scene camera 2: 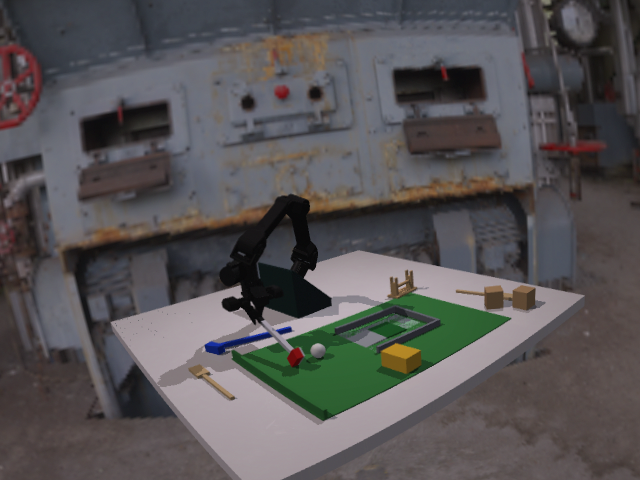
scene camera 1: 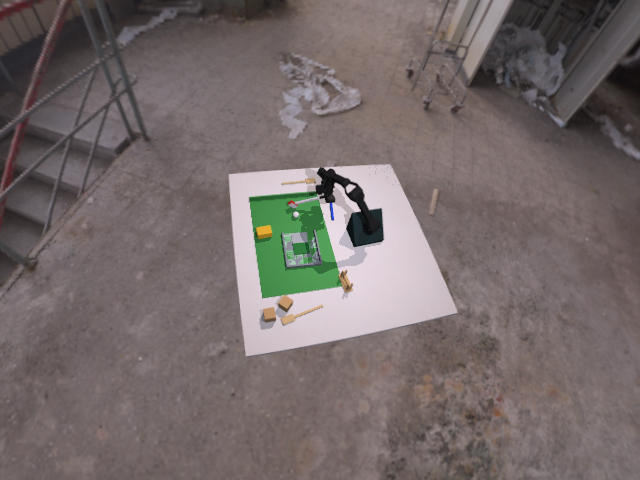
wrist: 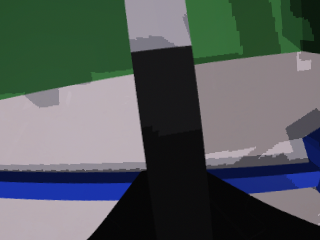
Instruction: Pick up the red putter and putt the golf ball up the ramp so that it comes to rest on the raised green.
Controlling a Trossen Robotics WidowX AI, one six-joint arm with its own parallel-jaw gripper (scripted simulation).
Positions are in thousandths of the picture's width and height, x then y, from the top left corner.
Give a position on a green mat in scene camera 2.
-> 545, 780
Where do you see a yellow block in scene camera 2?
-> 621, 745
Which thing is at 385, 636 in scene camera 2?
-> My gripper.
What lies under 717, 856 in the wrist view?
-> My gripper.
